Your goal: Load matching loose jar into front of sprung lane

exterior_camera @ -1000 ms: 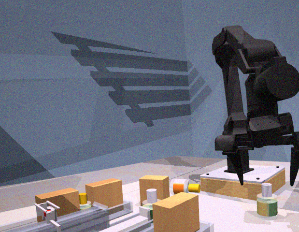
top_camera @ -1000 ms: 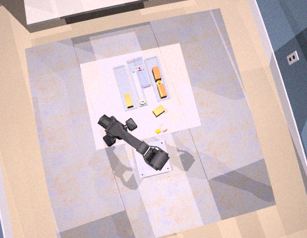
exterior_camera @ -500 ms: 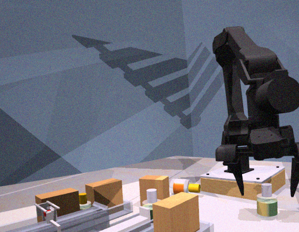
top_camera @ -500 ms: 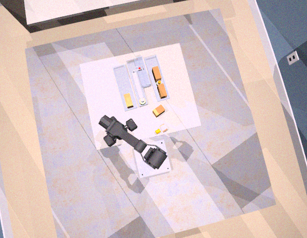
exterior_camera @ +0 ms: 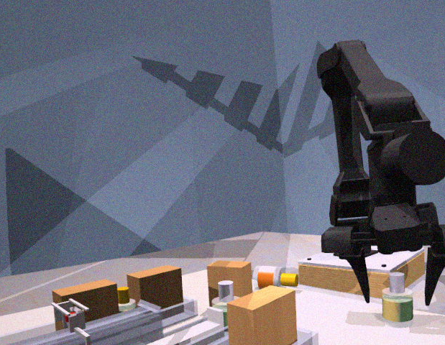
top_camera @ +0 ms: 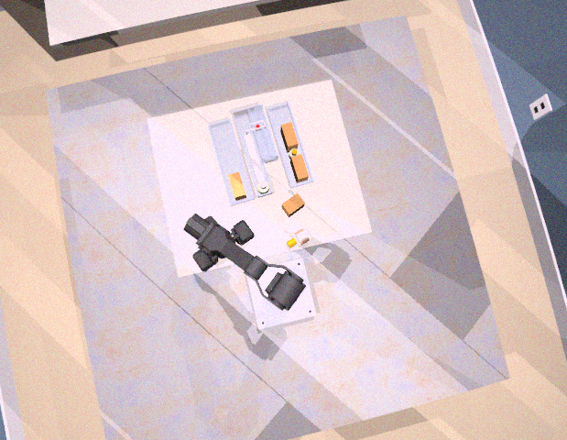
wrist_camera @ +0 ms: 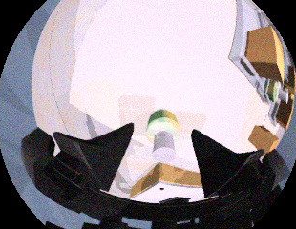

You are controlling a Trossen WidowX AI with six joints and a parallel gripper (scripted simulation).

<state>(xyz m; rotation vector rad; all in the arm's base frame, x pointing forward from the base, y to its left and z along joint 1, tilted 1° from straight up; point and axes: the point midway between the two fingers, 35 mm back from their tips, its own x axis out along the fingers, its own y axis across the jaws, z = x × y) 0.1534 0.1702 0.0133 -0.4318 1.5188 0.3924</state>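
The sprung lane lies 330 mm ahead of my gripper tip, 130 mm to the right of it and 10 mm below it. Also, from my gripper tip: red mark: 370 mm ahead, 130 mm to the right, 40 mm above.
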